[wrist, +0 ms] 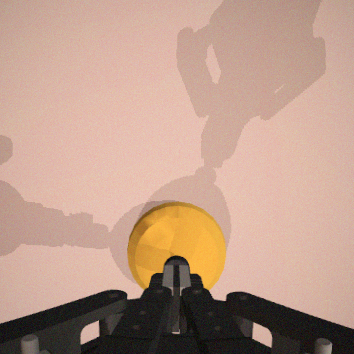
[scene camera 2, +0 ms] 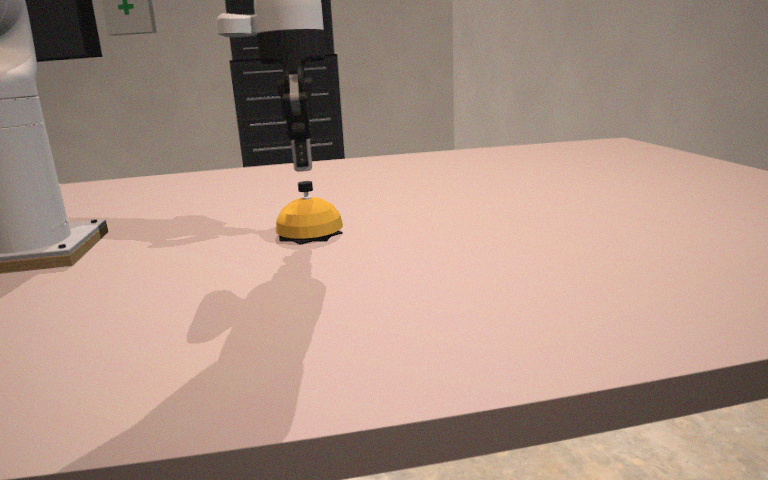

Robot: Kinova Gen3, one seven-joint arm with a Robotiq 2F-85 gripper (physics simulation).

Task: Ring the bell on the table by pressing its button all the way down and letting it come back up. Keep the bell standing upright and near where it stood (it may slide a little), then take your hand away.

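Frame: origin at the arm's base, x up, y ahead, z left, level; metres.
Seen in the pictures: gripper, fingertip midpoint: [wrist: 175,280] [scene camera 2: 303,170]; arm's base at its link origin: [scene camera 2: 30,240].
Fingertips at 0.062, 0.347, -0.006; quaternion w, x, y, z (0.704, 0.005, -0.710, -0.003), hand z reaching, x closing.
Note:
Offsets run from my fingertips to a thing's top centre, as dx, dy, dz. Level surfaces: height alone.
The yellow dome bell {-0.015, +0.000, +0.000} [scene camera 2: 309,218] [wrist: 177,230] stands upright on its black base on the pink table {dx -0.081} [scene camera 2: 509,254] [wrist: 75,100]. Its black button {-0.015, +0.000, +0.000} [scene camera 2: 305,186] [wrist: 176,260] stands up on a short stem above the dome, with stem showing under it. My gripper [scene camera 2: 303,168] [wrist: 175,280] is shut and empty, pointing down. In the scene view its fingertips are a little above the button, with a small gap between them. In the wrist view the fingertips overlap the button and hide most of it.
The white arm base [scene camera 2: 33,181] stands on a mounting plate [scene camera 2: 84,230] at the left of the table. A dark drawer cabinet [scene camera 2: 266,107] stands behind the table. The table's front edge [scene camera 2: 509,416] runs across the bottom of the scene view. Shadows of the arm lie around the bell.

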